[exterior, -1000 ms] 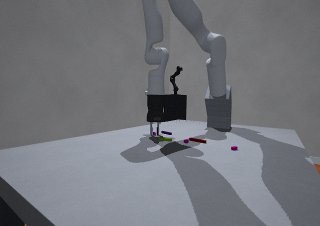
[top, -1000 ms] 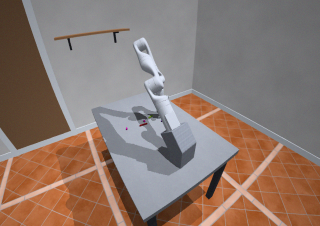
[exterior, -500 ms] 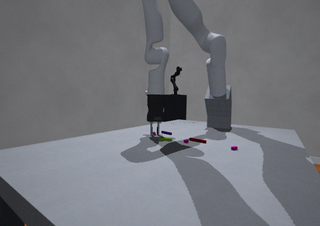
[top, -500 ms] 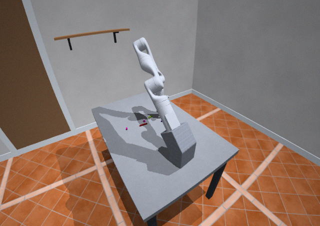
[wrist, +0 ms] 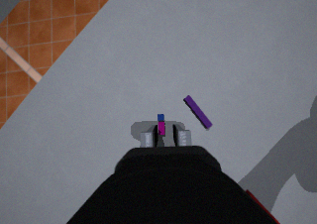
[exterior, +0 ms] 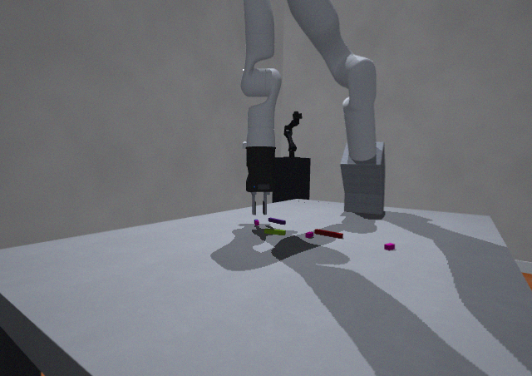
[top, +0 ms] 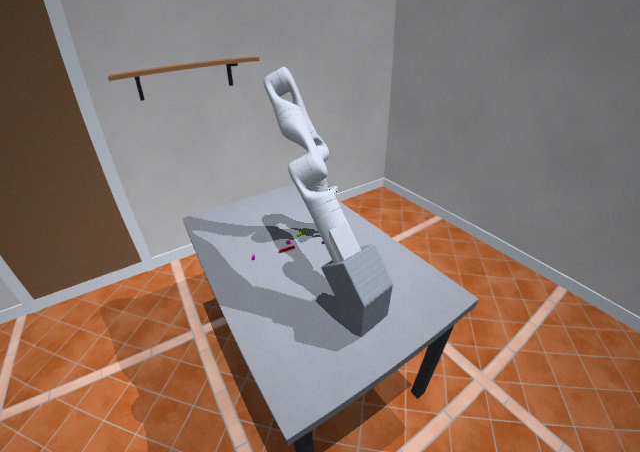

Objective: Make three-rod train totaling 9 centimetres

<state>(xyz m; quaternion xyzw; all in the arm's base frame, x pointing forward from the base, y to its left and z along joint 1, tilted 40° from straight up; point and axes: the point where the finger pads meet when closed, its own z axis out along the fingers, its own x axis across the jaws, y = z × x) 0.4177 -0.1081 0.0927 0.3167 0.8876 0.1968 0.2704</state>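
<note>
Right now my hand is 10 mm past the blue rod, 20 mm to the left of it and 40 mm above it. The rest, counted from my hand: purple rod 60 mm behind, 10 mm to the left, 40 mm below; then lime rod 40 mm ahead, 100 mm to the left, 40 mm below; then red rod 40 mm behind, 200 mm to the left, 40 mm below.
</note>
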